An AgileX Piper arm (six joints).
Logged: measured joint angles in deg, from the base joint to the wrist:
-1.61, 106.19, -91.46, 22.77, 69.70, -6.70
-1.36, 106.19, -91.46, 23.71, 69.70, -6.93
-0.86, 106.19, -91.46, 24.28, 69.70, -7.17
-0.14, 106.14, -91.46, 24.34, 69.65, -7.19
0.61, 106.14, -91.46, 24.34, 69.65, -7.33
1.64, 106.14, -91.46, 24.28, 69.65, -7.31
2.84, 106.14, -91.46, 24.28, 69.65, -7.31
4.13, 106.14, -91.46, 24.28, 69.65, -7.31
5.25, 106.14, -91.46, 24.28, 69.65, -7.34
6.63, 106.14, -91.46, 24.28, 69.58, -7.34
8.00, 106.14, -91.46, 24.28, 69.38, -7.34
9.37, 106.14, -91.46, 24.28, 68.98, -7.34
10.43, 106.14, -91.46, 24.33, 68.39, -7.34
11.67, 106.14, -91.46, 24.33, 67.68, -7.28
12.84, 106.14, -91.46, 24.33, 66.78, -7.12
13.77, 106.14, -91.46, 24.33, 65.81, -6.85
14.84, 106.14, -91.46, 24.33, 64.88, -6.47
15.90, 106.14, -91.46, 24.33, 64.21, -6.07
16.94, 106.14, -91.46, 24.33, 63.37, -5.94
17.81, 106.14, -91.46, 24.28, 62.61, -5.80
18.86, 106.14, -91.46, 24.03, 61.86, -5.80
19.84, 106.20, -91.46, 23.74, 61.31, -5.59
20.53, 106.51, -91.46, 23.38, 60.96, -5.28
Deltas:
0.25, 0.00, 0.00, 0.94, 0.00, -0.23
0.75, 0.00, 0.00, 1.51, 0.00, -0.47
1.47, -0.05, 0.00, 1.57, -0.05, -0.49
2.22, -0.05, 0.00, 1.57, -0.05, -0.63
3.25, -0.05, 0.00, 1.51, -0.05, -0.61
4.45, -0.05, 0.00, 1.51, -0.05, -0.61
5.74, -0.05, 0.00, 1.51, -0.05, -0.61
6.86, -0.05, 0.00, 1.51, -0.05, -0.64
8.24, -0.05, 0.00, 1.51, -0.12, -0.64
9.61, -0.05, 0.00, 1.51, -0.32, -0.64
10.98, -0.05, 0.00, 1.51, -0.72, -0.64
12.04, -0.05, 0.00, 1.56, -1.31, -0.64
13.28, -0.05, 0.00, 1.56, -2.02, -0.58
14.45, -0.05, 0.00, 1.56, -2.92, -0.42
15.38, -0.05, 0.00, 1.56, -3.89, -0.15
16.45, -0.05, 0.00, 1.56, -4.82, 0.23
17.51, -0.05, 0.00, 1.56, -5.49, 0.63
18.55, -0.05, 0.00, 1.56, -6.33, 0.76
19.42, -0.05, 0.00, 1.51, -7.09, 0.90
20.47, -0.05, 0.00, 1.26, -7.84, 0.90
21.45, 0.01, 0.00, 0.97, -8.39, 1.11
22.14, 0.32, 0.00, 0.61, -8.74, 1.42

